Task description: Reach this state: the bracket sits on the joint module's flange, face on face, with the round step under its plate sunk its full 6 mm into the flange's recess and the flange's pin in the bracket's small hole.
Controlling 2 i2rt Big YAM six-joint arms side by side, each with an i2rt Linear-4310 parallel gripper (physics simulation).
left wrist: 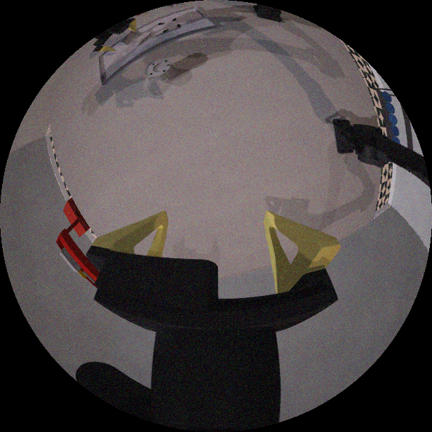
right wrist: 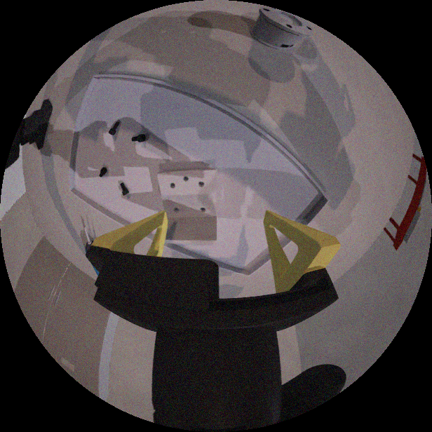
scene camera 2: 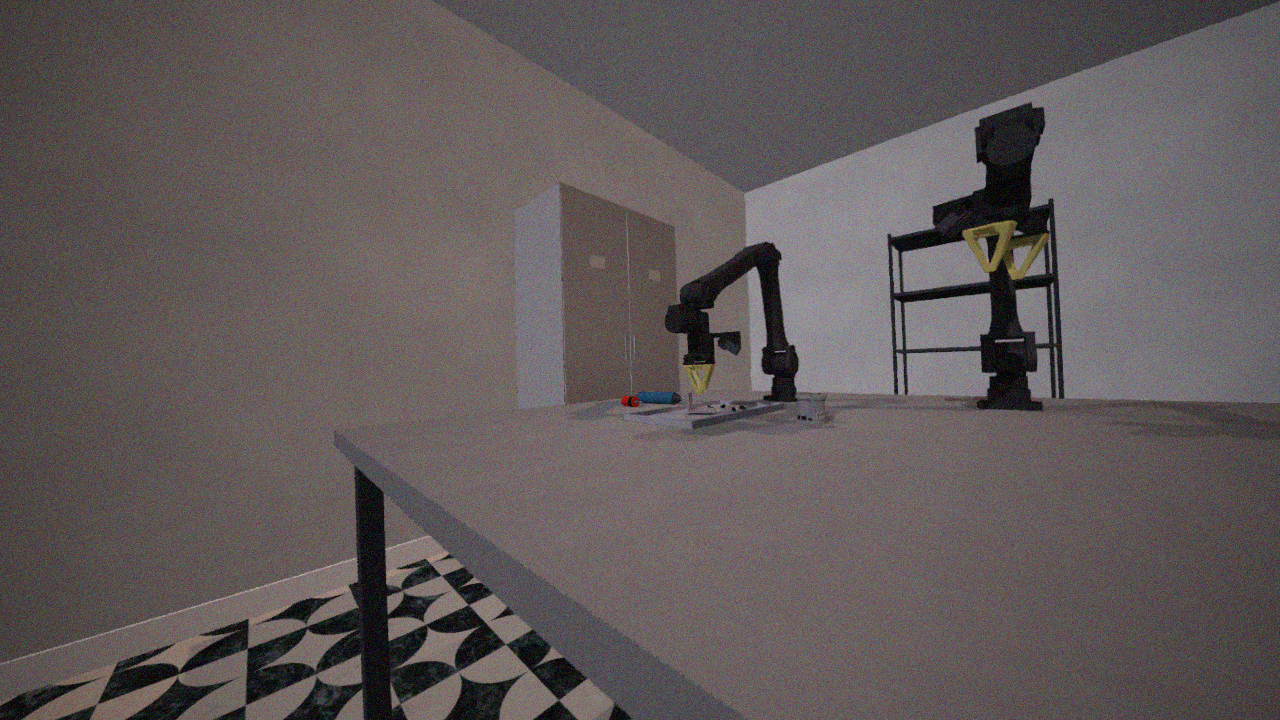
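Pixels of known places: left gripper, fingertip midpoint: (scene camera 2: pixel 1004 275); right gripper, fingertip midpoint: (scene camera 2: pixel 701 392); left arm's base, link origin: (scene camera 2: pixel 1009 408); right arm's base, link origin: (scene camera 2: pixel 783 400).
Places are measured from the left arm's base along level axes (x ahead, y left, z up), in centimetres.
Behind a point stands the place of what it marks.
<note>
The bracket (right wrist: pixel 187 191), a pale angled piece with several small holes, lies in the tray (right wrist: pixel 285 167) (scene camera 2: pixel 735 415) {y -46.4, x 54.4, z 0.9 cm} (left wrist: pixel 116 62). My right gripper (right wrist: pixel 215 215) (scene camera 2: pixel 699 390) {y -55.8, x 55.2, z 6.2 cm} is open and low over the tray; in the right wrist view one fingertip overlaps the bracket's left side, and nothing is held. The joint module (right wrist: pixel 277 32) (scene camera 2: pixel 811 409) {y -29.4, x 51.5, z 3.1 cm} (left wrist: pixel 159 67), a short grey cylinder with a holed flange on top, stands upright on the table outside the tray, apart from the bracket. My left gripper (left wrist: pixel 215 216) (scene camera 2: pixel 1006 273) {y 1.5, x 44.4, z 27.1 cm} is open, empty and high above the table. The flange's pin cannot be made out.
Several black screws, one of them a dark screw (right wrist: pixel 139 137), stand or lie in the tray beside the bracket. A blue cylindrical thing (scene camera 2: pixel 658 397) {y -87.8, x 38.1, z 2.4 cm} and a red piece (scene camera 2: pixel 630 401) {y -89.4, x 49.8, z 1.9 cm} lie behind the tray. A cabinet (scene camera 2: pixel 595 304) and a shelf rack (scene camera 2: pixel 892 313) stand beyond the table.
</note>
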